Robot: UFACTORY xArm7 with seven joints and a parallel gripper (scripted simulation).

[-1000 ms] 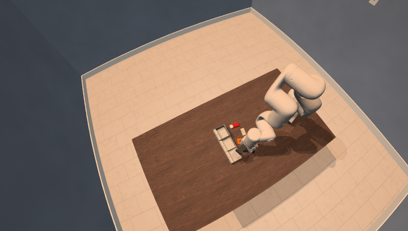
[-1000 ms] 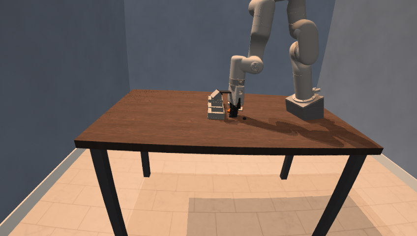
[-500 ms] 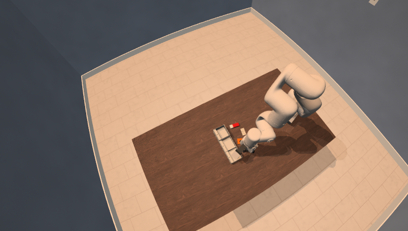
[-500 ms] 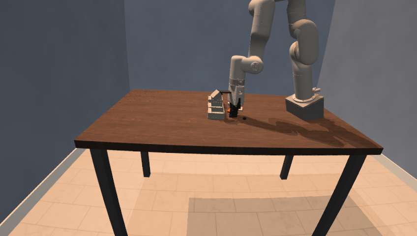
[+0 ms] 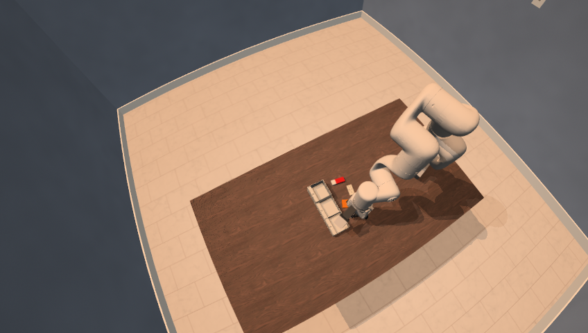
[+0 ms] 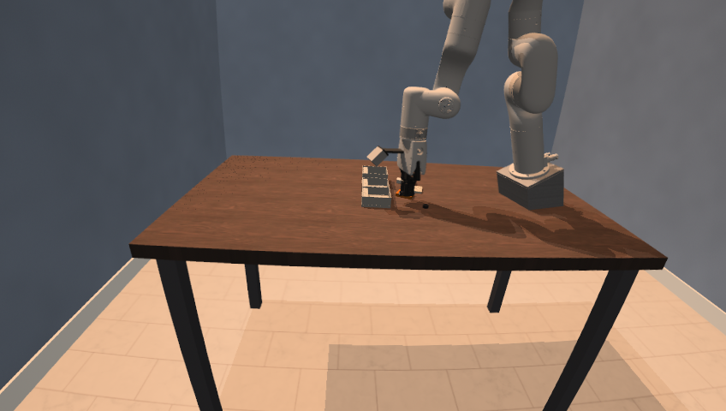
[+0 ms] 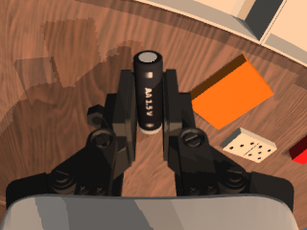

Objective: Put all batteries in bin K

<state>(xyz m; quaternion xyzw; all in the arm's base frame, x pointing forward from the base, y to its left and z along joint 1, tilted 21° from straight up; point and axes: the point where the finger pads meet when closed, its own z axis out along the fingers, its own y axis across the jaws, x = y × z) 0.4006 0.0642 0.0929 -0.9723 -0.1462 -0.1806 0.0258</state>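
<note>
Right now my hand is 90 mm to the left of the bin marked K, 90 mm short of it and 30 mm above it. Round my hand: black button cell (60 mm behind, 40 mm below, 20 mm to the left); black cylindrical battery (20 mm below); orange block (60 mm to the right, 40 mm below).
</note>
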